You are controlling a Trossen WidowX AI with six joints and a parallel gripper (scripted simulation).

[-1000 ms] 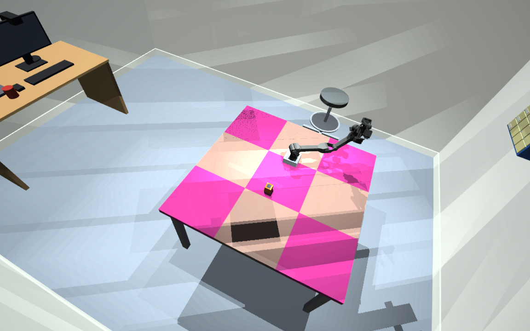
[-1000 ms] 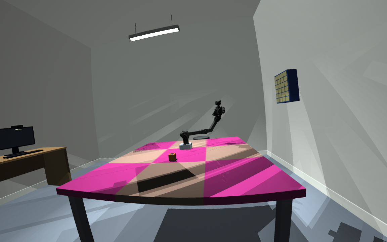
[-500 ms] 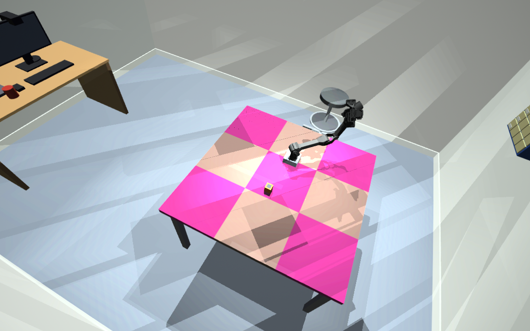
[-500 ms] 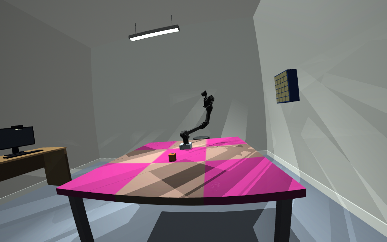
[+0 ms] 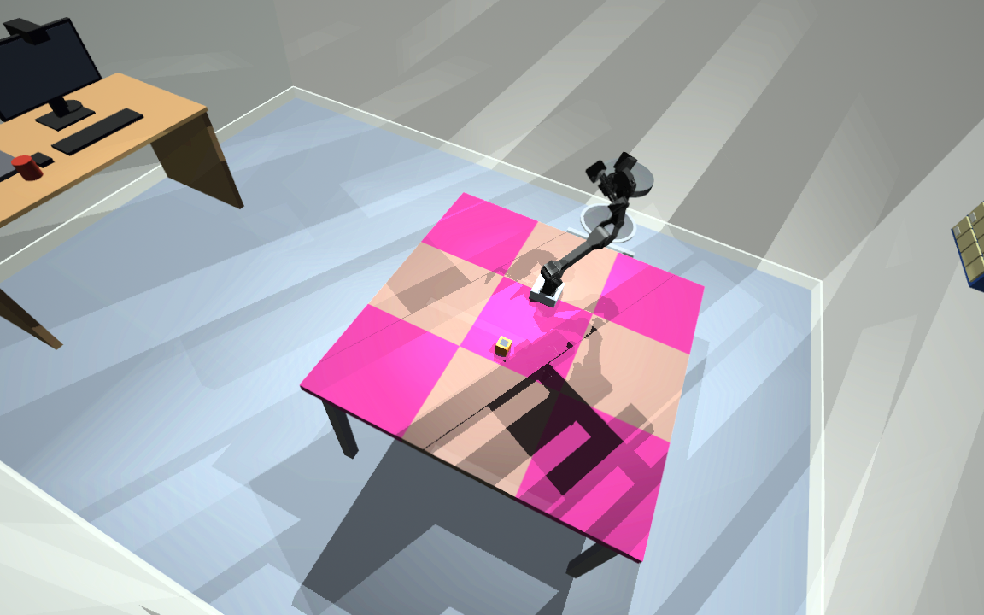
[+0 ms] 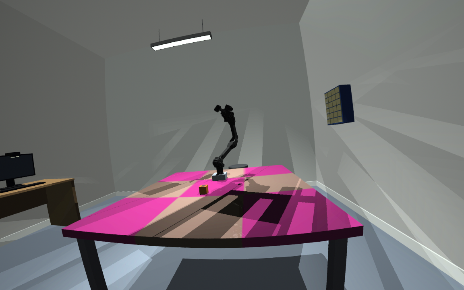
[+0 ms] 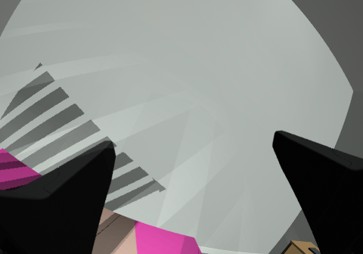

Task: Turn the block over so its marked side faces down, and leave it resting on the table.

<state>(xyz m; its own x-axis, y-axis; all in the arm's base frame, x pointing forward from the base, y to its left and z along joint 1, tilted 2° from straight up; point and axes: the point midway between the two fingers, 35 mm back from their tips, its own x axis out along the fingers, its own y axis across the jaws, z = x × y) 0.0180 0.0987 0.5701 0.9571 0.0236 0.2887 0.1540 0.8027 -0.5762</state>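
Now: the orange block 310 mm ahead of my gripper tip, 120 mm to the right of it and 600 mm below it.
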